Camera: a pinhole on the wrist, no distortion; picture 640 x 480 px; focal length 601.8 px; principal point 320.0 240.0 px. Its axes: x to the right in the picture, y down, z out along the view. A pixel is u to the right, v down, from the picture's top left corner.
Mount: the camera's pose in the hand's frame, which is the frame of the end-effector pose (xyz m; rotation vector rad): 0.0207 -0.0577 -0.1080 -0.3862 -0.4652 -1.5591
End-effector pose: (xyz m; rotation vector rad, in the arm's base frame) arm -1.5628 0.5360 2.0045 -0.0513 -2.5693 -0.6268
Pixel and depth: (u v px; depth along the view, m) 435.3 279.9 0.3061
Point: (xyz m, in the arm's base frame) -1.6627 0.6601 1.8945
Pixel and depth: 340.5 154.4 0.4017
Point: -1.6047 0.7698 1.8528
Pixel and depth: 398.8 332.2 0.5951
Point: -1.8133 0.8883 1.7755
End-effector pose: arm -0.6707 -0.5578 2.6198 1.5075 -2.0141 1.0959
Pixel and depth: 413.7 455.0 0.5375
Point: -0.8134 -0.9727 2.4517
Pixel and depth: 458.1 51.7 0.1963
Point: -0.6480 -0.5878 2.5331
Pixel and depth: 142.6 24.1 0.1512
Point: -0.7136 -0.5243 2.5753
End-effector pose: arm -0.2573 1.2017 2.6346 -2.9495 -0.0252 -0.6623
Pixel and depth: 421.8 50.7 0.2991
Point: -0.2621 1.1684 2.4398
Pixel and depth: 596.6 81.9 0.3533
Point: -0.2259 1.2482 2.3517
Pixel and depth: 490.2 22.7 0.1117
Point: -0.2806 1.2285 2.6253
